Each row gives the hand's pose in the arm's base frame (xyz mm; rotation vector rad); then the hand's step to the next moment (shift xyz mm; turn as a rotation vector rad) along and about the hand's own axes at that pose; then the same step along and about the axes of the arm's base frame.
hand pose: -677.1 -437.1 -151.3 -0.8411 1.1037 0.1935
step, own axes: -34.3 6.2 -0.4 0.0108 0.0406 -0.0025
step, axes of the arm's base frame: -19.6 12.8 25.8 -0.0182 0.0233 -0.0299
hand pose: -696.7 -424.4 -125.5 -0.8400 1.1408 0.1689
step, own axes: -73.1 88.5 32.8 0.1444 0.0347 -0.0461
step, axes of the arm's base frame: -54.2 103.8 22.9 0.0118 -0.0479 -0.1475
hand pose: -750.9 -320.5 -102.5 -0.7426 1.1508 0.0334
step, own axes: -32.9 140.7 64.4 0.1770 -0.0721 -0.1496
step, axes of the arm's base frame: -16.6 154.0 -32.1 -0.0166 -0.1973 -0.1404
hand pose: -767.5 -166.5 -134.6 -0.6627 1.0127 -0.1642
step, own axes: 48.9 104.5 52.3 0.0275 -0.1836 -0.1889
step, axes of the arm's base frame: 51.7 85.2 -78.2 -0.1104 -0.2399 0.0200
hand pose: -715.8 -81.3 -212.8 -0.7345 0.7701 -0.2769
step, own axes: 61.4 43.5 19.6 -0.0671 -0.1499 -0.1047
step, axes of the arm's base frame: 55.5 11.7 -53.2 -0.1171 -0.1282 0.0882
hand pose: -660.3 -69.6 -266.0 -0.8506 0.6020 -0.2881
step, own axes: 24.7 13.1 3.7 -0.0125 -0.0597 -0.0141
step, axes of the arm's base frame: 22.0 -0.9 -17.6 -0.0187 -0.0407 0.0437
